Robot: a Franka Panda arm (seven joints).
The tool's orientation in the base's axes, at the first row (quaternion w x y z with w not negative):
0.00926 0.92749 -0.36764 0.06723
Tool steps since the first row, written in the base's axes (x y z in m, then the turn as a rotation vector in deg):
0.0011 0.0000 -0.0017 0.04 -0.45 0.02
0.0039 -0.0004 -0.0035 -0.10 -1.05 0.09
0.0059 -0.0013 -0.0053 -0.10 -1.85 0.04
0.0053 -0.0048 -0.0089 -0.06 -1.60 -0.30
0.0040 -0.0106 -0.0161 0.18 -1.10 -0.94
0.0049 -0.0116 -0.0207 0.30 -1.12 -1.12
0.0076 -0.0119 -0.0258 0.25 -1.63 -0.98
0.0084 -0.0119 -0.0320 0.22 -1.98 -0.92
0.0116 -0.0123 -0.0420 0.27 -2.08 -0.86
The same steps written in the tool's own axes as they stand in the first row. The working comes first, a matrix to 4 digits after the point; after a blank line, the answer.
The tool's axes in the first row as the columns of a matrix, in the base's axes (used below as rounded here):
0.7206 -0.6832 0.1179
-0.6807 -0.7295 -0.0666
0.1315 -0.0323 -0.9908

0.0006 -0.0007 0.0018 0.34 0.30 0.01
0.0026 -0.0023 0.0040 0.65 0.83 -0.03
0.0044 -0.0029 0.0060 1.19 1.42 0.07
0.0059 0.0002 0.0098 1.01 1.22 0.40
0.0080 0.0055 0.0171 0.75 0.71 1.03
0.0087 0.0058 0.0219 0.83 0.65 1.22
0.0102 0.0043 0.0273 1.16 1.05 1.11
0.0099 0.0040 0.0335 1.39 1.32 1.07
0.0112 0.0024 0.0438 1.50 1.36 1.02

